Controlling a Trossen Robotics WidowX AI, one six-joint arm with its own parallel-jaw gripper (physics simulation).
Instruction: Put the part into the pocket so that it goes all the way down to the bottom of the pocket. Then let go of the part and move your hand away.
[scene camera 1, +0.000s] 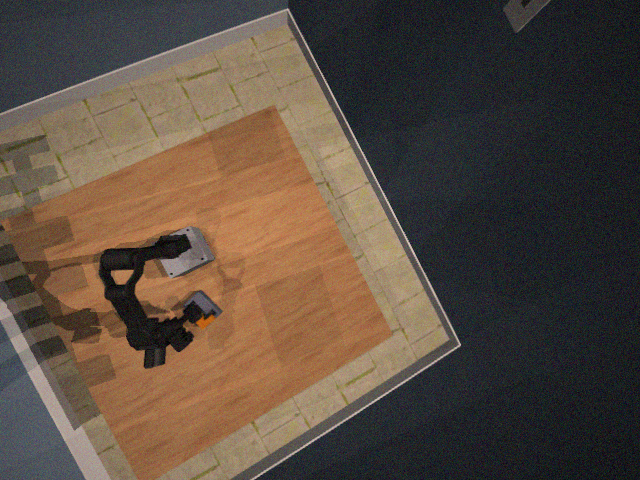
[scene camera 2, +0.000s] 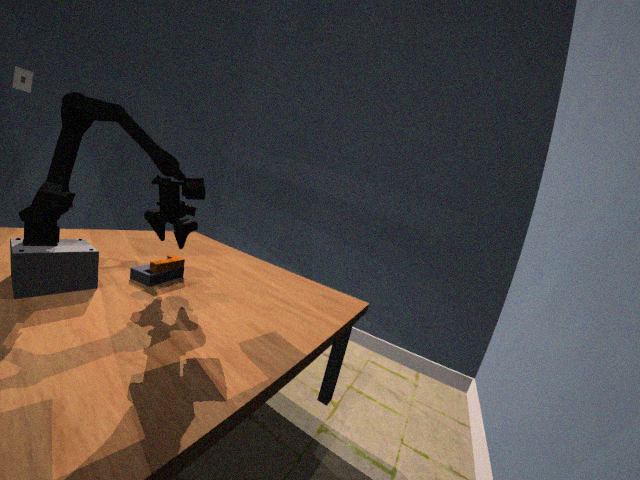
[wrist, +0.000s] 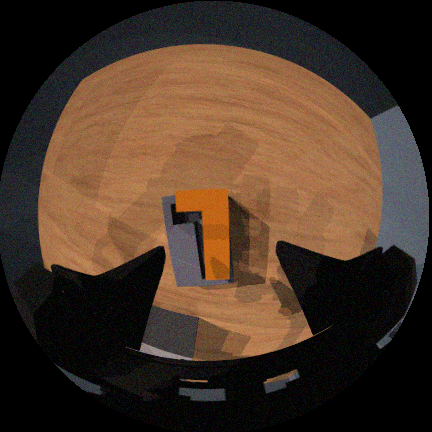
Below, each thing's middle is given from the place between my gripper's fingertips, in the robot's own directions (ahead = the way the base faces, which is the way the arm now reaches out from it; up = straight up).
My gripper is now 20 mm to the right of the orange part (wrist: 213, 203) and 70 mm above it. From my hand the other things lie so: pocket block (wrist: 183, 229) (20 mm behind, 20 mm to the left, 100 mm below).
